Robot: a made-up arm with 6 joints. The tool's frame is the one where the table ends. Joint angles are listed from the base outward.
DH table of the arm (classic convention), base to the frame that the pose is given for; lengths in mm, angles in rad. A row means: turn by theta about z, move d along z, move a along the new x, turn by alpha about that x. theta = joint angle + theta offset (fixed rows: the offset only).
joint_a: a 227; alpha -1.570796; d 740; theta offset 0
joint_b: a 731; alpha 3.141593; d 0; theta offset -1.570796
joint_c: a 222; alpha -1.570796; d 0; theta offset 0
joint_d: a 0; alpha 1.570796; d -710; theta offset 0
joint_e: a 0; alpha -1.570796; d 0; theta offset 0
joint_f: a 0; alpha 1.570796; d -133; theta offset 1.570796
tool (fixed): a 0; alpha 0; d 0; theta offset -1.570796
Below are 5 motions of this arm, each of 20 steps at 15 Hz.
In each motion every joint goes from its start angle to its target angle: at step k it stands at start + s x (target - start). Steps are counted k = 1, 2, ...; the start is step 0. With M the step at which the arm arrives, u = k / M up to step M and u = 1 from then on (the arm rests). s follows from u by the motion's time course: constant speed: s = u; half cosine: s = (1 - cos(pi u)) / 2; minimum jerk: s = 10 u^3 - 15 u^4 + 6 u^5.
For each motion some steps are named. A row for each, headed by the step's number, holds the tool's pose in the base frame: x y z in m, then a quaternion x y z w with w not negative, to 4 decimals.
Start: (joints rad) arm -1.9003 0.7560 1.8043 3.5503 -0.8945 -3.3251
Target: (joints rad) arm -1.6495 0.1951 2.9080 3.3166 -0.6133 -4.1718
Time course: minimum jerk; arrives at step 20
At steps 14, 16, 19, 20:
14: 0.0629 0.3793 1.7358 -0.7318 -0.5803 0.1997 0.2964
16: 0.0579 0.4619 1.6033 -0.7228 -0.5639 0.2846 0.2803
19: 0.0527 0.4964 1.5285 -0.7178 -0.5505 0.3289 0.2709
20: 0.0526 0.4970 1.5270 -0.7177 -0.5502 0.3298 0.2707

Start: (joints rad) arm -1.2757 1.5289 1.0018 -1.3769 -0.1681 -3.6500
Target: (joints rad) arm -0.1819 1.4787 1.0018 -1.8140 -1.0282 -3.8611
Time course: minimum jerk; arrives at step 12
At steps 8, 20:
8: 1.6632 -0.6182 0.6352 -0.2296 0.0534 0.2382 0.9422
20: 1.7521 -0.2099 0.6714 -0.1582 -0.0382 0.3889 0.9068

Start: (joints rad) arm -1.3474 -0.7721 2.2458 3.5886 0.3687 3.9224
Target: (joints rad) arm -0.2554 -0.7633 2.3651 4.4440 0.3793 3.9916
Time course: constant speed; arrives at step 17
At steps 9, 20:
9: -0.8347 0.7552 1.1291 0.2539 0.5830 0.7668 0.0874
20: -1.0904 0.2356 1.0703 -0.0229 -0.4658 -0.8814 0.0751

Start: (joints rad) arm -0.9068 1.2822 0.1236 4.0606 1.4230 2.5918
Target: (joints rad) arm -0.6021 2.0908 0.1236 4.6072 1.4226 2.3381
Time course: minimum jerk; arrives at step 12
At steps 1, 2, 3, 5, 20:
1: 0.7505 -1.1258 0.3320 0.0341 0.8876 -0.4166 0.1938
2: 0.7544 -1.1128 0.3052 0.0212 0.8914 -0.4111 0.1895
3: 0.7612 -1.0820 0.2460 -0.0080 0.8992 -0.3985 0.1806
5: 0.7615 -0.9551 0.0443 -0.1136 0.9179 -0.3476 0.1542
20: 0.5619 -0.5449 -0.3767 -0.3785 0.9020 -0.1669 0.1233

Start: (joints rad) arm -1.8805 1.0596 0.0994 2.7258 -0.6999 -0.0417
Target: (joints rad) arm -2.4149 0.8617 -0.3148 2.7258 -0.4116 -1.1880
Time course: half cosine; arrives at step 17
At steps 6, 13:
6: -0.7005 -1.3511 0.5879 -0.3295 0.8766 -0.1763 0.3033
13: -0.9850 -0.9737 0.5574 -0.0102 0.7841 -0.4513 0.4259

